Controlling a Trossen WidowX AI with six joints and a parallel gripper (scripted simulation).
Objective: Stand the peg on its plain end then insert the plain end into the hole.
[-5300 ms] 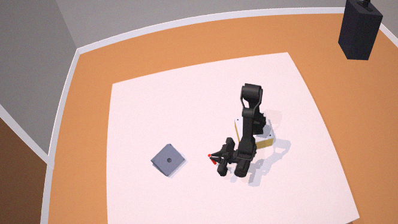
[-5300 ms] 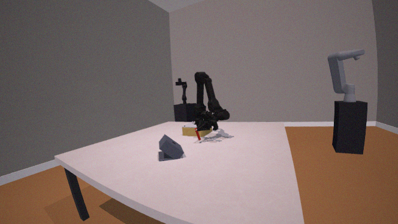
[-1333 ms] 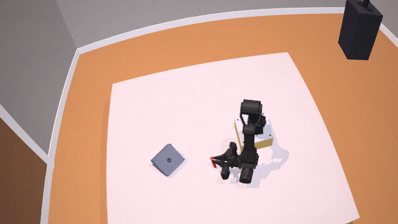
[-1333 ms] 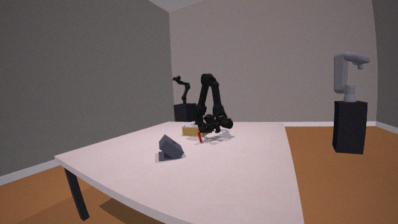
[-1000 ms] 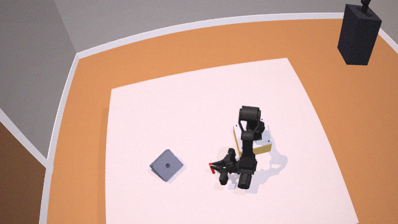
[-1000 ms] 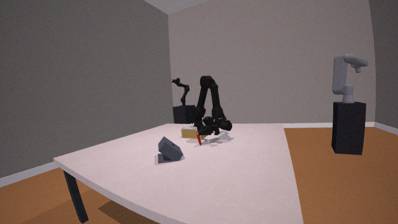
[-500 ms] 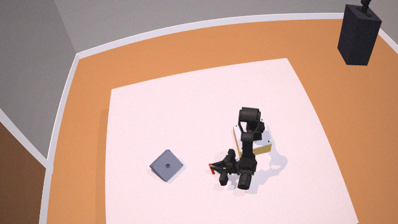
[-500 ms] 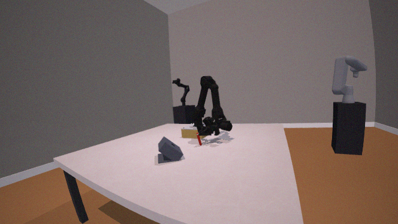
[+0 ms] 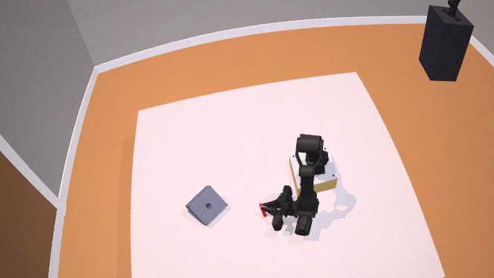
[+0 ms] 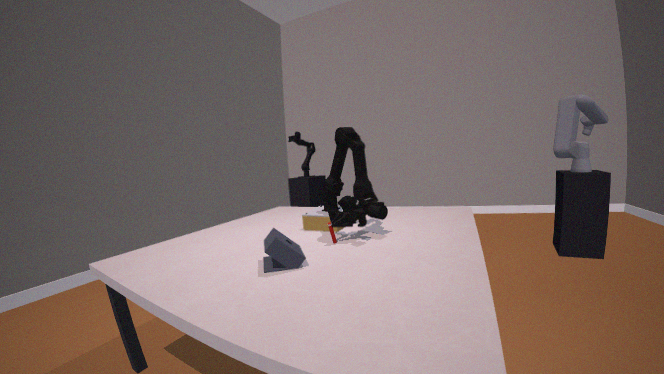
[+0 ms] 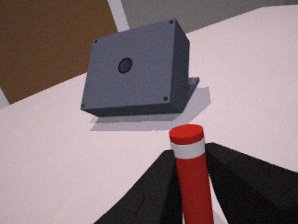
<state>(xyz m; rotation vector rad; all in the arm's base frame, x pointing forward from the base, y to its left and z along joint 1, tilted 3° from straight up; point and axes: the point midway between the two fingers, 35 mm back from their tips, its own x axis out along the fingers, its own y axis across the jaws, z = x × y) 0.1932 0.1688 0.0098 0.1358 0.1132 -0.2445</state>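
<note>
My gripper tip is 1 cm above the red peg. Round my gripper tip: grey sloped panel 23 cm ahead, 2 cm to the right, 2 cm below.
</note>
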